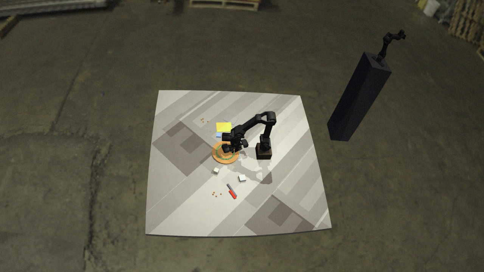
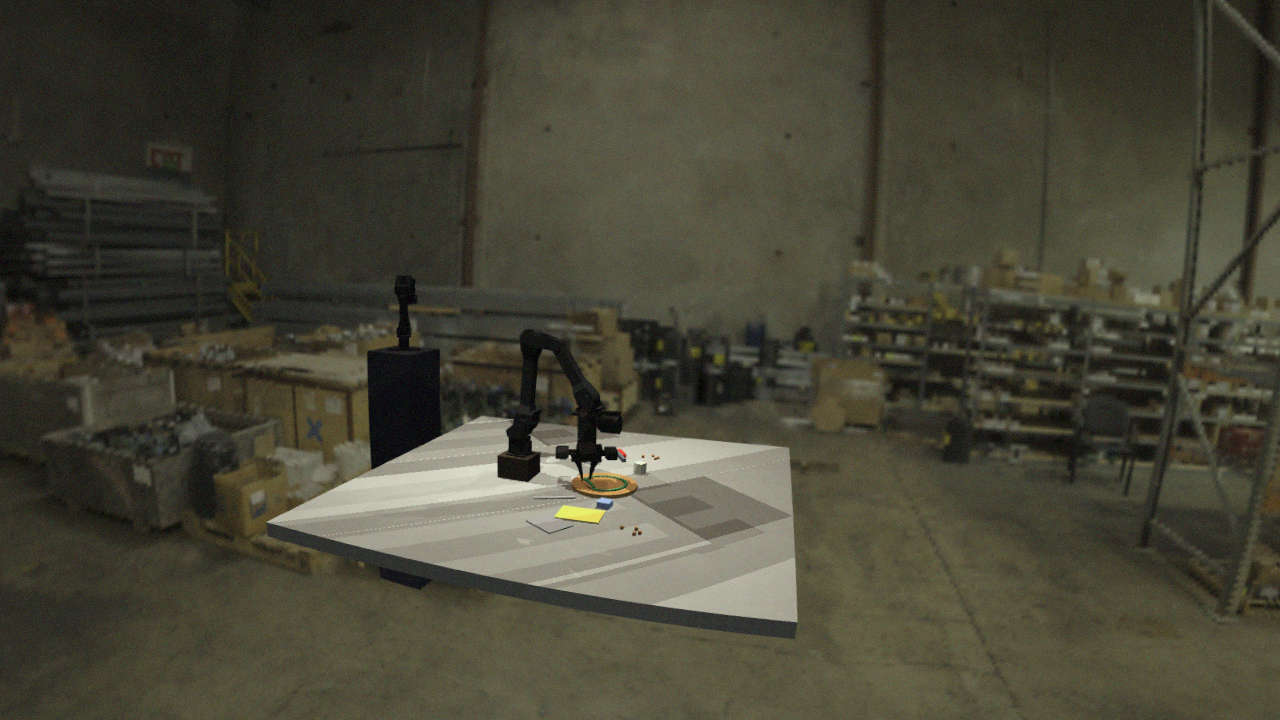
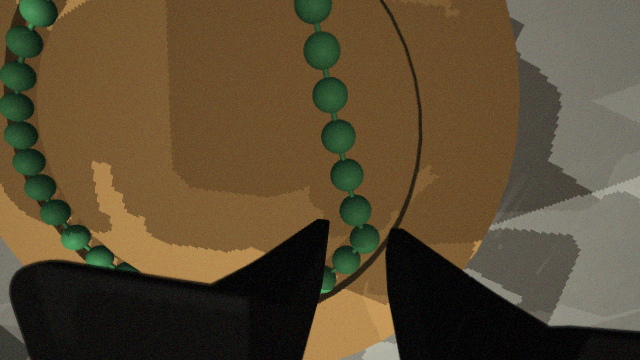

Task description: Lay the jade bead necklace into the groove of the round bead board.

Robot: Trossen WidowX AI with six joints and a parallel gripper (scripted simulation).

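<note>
My gripper tip is now 11 cm short of the blue block, 15 cm to the left of it and 1 cm above it. Round my gripper tip: yellow pad: 8 cm ahead, 24 cm to the right, 1 cm below; white strip: 4 cm behind, 15 cm to the right, 1 cm below; cream cube: 12 cm ahead, 17 cm to the left.
</note>
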